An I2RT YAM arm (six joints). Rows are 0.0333 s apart.
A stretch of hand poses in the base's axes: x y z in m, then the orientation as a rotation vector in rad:
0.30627 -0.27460 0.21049 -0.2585 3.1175 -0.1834
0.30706 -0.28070 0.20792 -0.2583 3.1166 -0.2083
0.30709 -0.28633 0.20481 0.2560 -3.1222 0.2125
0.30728 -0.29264 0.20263 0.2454 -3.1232 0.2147
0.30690 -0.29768 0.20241 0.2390 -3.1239 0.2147
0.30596 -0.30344 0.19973 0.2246 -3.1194 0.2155
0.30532 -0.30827 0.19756 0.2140 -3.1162 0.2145
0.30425 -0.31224 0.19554 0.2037 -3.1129 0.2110
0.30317 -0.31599 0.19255 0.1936 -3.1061 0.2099
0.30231 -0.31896 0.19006 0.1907 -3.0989 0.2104
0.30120 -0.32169 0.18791 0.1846 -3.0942 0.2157
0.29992 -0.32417 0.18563 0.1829 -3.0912 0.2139
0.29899 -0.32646 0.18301 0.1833 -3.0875 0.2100
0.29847 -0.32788 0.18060 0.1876 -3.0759 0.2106
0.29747 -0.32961 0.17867 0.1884 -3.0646 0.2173
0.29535 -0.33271 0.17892 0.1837 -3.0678 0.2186
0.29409 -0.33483 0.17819 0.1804 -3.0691 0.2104
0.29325 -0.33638 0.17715 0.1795 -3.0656 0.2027
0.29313 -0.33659 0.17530 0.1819 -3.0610 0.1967
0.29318 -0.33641 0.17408 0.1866 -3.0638 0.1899
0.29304 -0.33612 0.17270 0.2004 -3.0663 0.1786
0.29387 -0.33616 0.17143 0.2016 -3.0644 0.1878
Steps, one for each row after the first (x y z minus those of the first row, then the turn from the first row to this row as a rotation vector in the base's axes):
0.00079 -0.00610 -0.00257 -0.0159 -0.0007 -0.0002
0.00082 -0.01173 -0.00568 -0.0191 0.0081 -0.0025
0.00101 -0.01804 -0.00786 -0.0204 0.0073 -0.0092
0.00063 -0.02308 -0.00808 -0.0203 0.0068 -0.0133
-0.00031 -0.02884 -0.01076 -0.0214 0.0117 -0.0226
-0.00095 -0.03367 -0.01293 -0.0212 0.0153 -0.0294
-0.00202 -0.03764 -0.01495 -0.0195 0.0193 -0.0360
-0.00310 -0.04139 -0.01794 -0.0197 0.0264 -0.0426
-0.00396 -0.04436 -0.02043 -0.0209 0.0336 -0.0446
-0.00507 -0.04709 -0.02258 -0.0249 0.0377 -0.0487
-0.00635 -0.04957 -0.02486 -0.0241 0.0409 -0.0498
-0.00728 -0.05186 -0.02748 -0.0221 0.0451 -0.0496
-0.00780 -0.05328 -0.02989 -0.0239 0.0564 -0.0471
-0.00880 -0.05501 -0.03182 -0.0297 0.0667 -0.0468
-0.01092 -0.05811 -0.03157 -0.0301 0.0635 -0.0497
-0.01218 -0.06023 -0.03230 -0.0247 0.0633 -0.0519
-0.01302 -0.06178 -0.03334 -0.0202 0.0677 -0.0526
-0.01314 -0.06199 -0.03519 -0.0169 0.0729 -0.0511
-0.01309 -0.06181 -0.03641 -0.0122 0.0708 -0.0480
-0.01323 -0.06152 -0.03779 -0.0046 0.0693 -0.0390
-0.01240 -0.06156 -0.03906 -0.0107 0.0701 -0.0382

